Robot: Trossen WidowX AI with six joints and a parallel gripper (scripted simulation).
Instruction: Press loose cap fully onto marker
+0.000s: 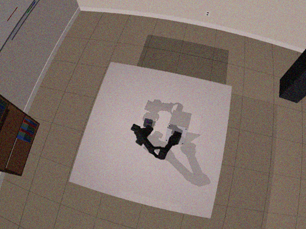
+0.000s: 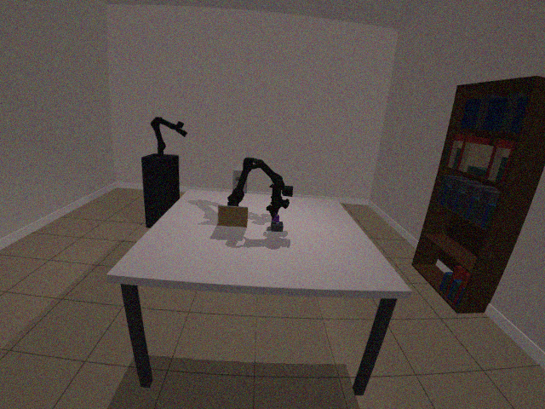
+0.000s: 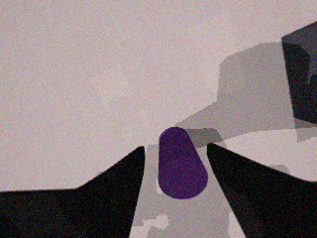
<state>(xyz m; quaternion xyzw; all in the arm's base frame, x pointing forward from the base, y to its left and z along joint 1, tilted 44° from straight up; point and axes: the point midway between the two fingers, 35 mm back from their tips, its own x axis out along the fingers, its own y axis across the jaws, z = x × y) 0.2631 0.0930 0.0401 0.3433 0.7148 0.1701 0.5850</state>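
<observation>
Right now my gripper tip is 14 cm to the left of the holder block and 2 cm short of it. The rest, counted from my gripper tip: purple cap (1 cm above).
</observation>
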